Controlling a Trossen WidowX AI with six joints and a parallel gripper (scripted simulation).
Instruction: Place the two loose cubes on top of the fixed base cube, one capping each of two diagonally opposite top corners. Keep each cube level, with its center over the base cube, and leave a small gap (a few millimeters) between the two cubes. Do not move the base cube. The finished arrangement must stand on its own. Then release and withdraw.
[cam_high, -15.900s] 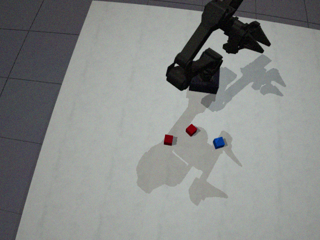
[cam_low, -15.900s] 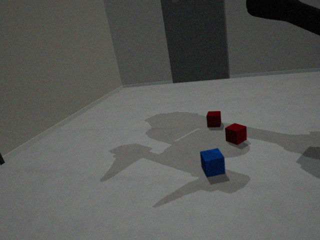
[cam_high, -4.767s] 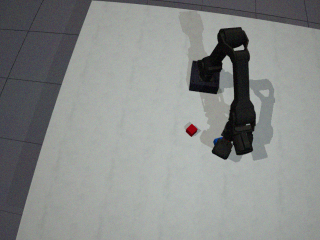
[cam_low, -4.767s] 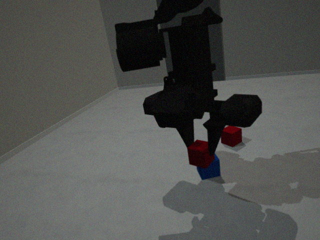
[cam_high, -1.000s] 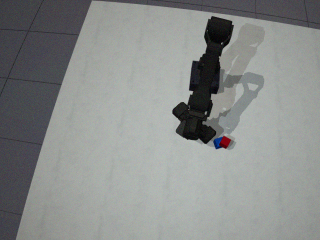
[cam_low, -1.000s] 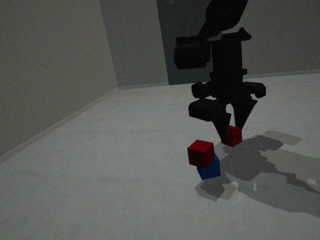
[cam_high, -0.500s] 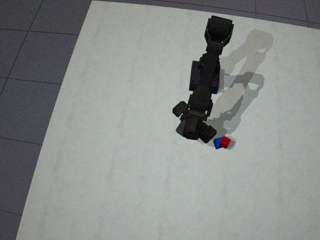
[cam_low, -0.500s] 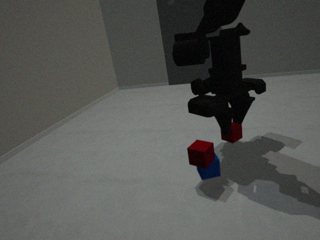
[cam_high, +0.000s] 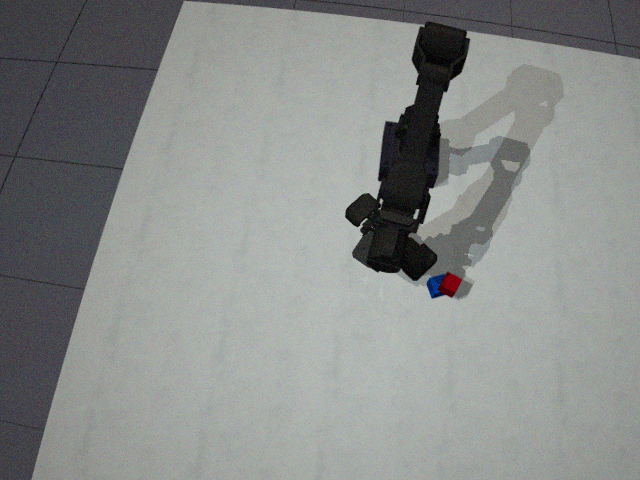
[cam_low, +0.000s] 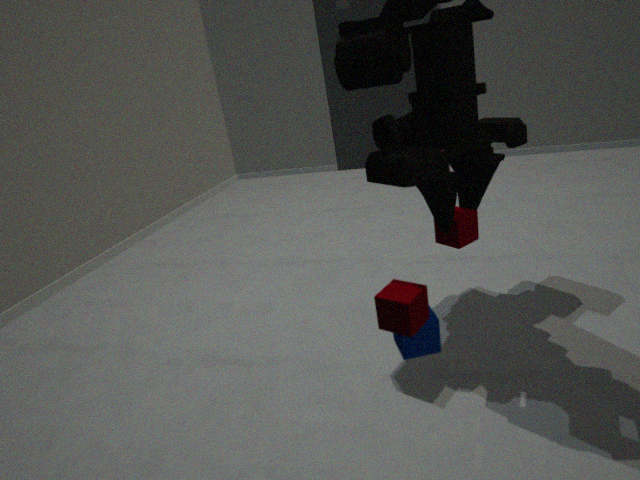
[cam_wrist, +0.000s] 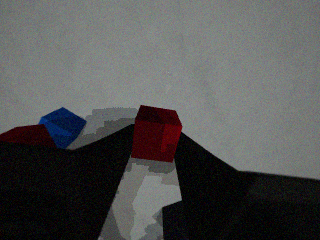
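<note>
Right now the red cube is 130 mm to the left of my gripper tip, 60 mm ahead of it and 20 mm below it. Round my gripper tip: blue cube (110 mm to the left, 50 mm below, 50 mm ahead).
</note>
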